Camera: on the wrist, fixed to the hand. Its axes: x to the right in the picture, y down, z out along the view.
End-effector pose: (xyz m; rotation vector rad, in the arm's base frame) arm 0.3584 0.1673 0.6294 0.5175 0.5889 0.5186
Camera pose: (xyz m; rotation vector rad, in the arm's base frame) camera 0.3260 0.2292 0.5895 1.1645 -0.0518 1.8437
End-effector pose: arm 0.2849 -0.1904 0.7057 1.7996 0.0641 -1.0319
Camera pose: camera 0.3600 -0.1646 0.7190 1.3016 -1.3426 -0.0364
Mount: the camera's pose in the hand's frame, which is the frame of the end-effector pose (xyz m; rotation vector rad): 0.0284 0.0330 -0.0677 0.1974 -0.1802 1.5360
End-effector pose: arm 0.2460 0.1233 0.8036 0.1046 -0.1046 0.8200
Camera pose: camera 0.2446 0.1752 0.7421 0.2948 -0.2832 2.3571
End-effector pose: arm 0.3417 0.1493 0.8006 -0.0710 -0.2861 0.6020
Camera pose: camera 0.3653 0.1937 0.7378 -0.0344 -0.3107 2.1659
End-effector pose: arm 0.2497 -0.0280 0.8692 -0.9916 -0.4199 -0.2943
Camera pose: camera 0.3027 -0.0701 0.8257 -0.9008 0.2267 1.2001
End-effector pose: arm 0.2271 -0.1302 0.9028 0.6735 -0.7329 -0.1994
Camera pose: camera 0.2917 -0.0822 0.9023 0.1290 -1.2648 1.2418
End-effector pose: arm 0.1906 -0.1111 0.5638 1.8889 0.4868 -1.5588
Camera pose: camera 0.2679 -0.0927 0.5508 1.4418 -1.0346 -0.6446
